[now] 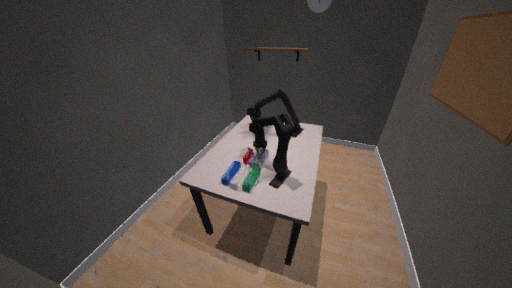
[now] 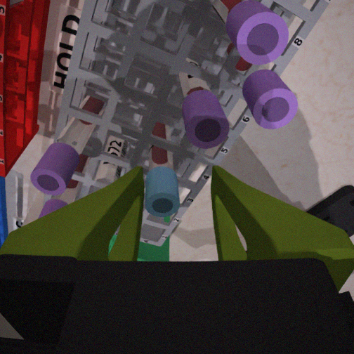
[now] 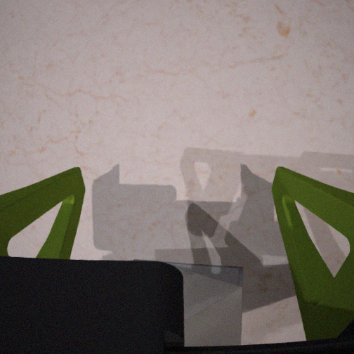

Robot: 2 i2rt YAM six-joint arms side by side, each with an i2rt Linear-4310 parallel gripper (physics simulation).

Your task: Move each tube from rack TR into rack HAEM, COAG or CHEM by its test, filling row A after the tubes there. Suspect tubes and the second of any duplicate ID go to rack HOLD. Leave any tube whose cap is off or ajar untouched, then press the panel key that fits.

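Frame: origin at the left arm's base, x back, y left, z down, level; centimetres.
Where they show: left gripper, between the fingertips: (image 1: 260,154); left arm's base, origin of its link: (image 1: 280,178); right arm's base, origin of its link: (image 1: 296,132).
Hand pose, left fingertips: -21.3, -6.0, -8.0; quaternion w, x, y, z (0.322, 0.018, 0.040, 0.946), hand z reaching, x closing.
Each offset is from my left fingertips to the top centre of the thing, as dx, dy, dz.
My left gripper (image 2: 177,176) is above the clear grey tube rack {-2.1, -0.6, +2.3} (image 2: 235,134) (image 1: 257,161). Its fingers stand apart on either side of a blue-capped tube (image 2: 161,192), not gripping it. Purple-capped tubes (image 2: 257,32) (image 2: 270,99) (image 2: 205,119) (image 2: 55,168) stand in the same rack, and another purple cap (image 2: 54,206) shows partly behind the left finger. A printed label reading 72 shows on one tube; the other IDs are not readable. My right gripper (image 3: 178,177) is wide open and empty above the table, at the far end. The key panel cannot be made out.
A red rack {-10.5, +2.0, +2.3} (image 2: 20,90) (image 1: 247,156) lies beside the HOLD label (image 2: 66,50). A blue rack {-8.3, +23.7, +2.3} (image 1: 231,173), a pale rack {-0.6, +23.1, +2.3} (image 1: 237,183) and a green rack (image 2: 157,252) (image 1: 251,179) are nearer the table's near edge. The left arm's base (image 1: 280,179) stands beside the green rack.
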